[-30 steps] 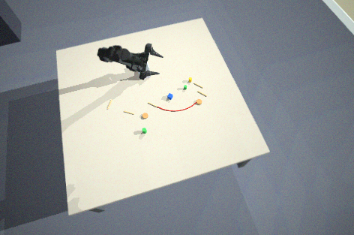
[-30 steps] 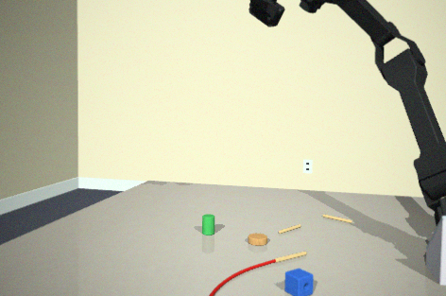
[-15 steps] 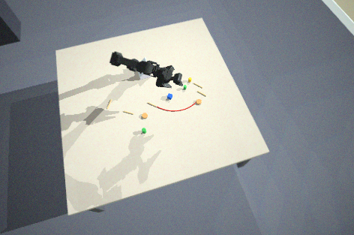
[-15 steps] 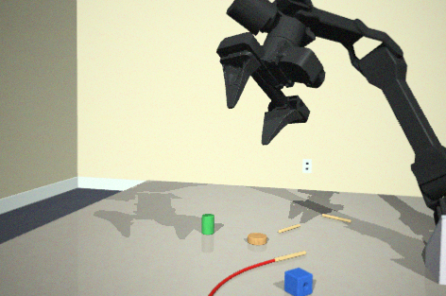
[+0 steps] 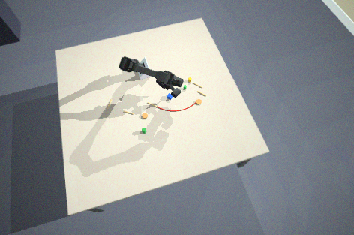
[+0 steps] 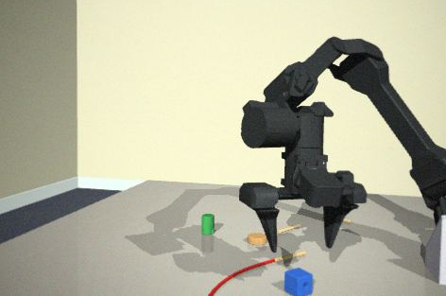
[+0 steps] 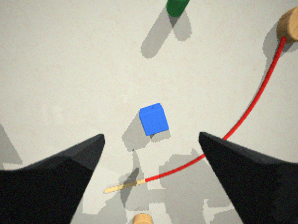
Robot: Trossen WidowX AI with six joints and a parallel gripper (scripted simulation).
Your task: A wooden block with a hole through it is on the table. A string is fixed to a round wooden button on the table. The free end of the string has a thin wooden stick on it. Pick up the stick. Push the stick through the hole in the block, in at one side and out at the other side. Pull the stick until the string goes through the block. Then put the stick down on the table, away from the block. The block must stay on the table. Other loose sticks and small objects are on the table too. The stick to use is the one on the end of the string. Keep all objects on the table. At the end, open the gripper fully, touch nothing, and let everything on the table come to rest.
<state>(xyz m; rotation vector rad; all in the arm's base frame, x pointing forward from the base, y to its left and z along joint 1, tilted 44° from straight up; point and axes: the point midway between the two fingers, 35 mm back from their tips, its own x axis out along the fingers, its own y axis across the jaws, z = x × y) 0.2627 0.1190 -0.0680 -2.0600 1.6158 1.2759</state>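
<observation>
Now: gripper tip 50 mm above the blue block. Round my gripper tip: yellow piece: 190 mm to the left, 90 mm behind, 50 mm below; thin wooden stick: 120 mm to the right, 60 mm below, 30 mm ahead; green cylinder: 130 mm to the left, 50 mm below, 40 mm behind.
</observation>
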